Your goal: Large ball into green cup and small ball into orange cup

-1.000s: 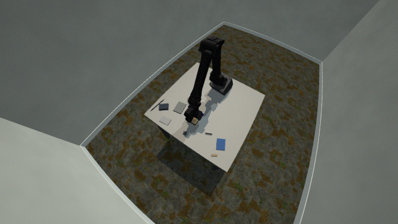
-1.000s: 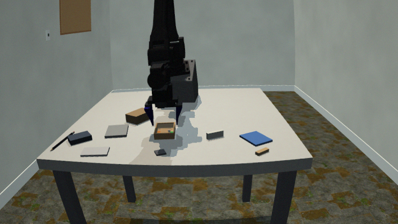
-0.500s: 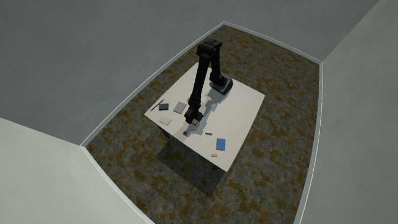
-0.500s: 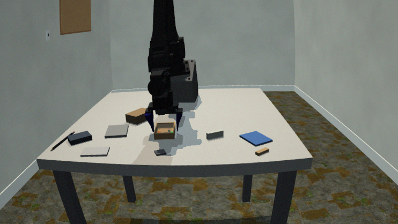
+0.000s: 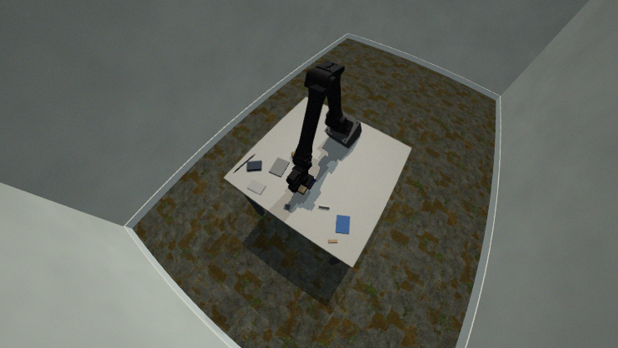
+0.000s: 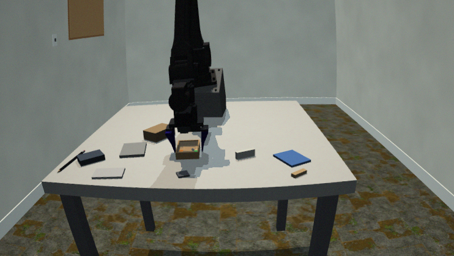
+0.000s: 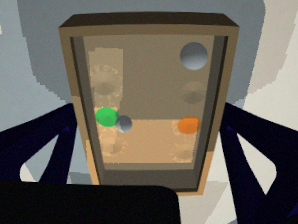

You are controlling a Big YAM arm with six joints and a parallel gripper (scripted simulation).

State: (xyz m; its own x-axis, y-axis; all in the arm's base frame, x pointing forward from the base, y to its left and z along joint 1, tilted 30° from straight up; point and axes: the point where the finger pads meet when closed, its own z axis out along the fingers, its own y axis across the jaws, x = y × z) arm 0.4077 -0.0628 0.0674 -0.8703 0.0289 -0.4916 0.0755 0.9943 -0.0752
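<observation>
Right now the wooden puzzle is 10 mm below my hand. The rest, counted from my hand: grey slab: 190 mm to the right, 40 mm behind, 10 mm below; then small dark tile: 160 mm ahead, 20 mm to the right, 10 mm below; then brown box: 170 mm behind, 100 mm to the right.
</observation>
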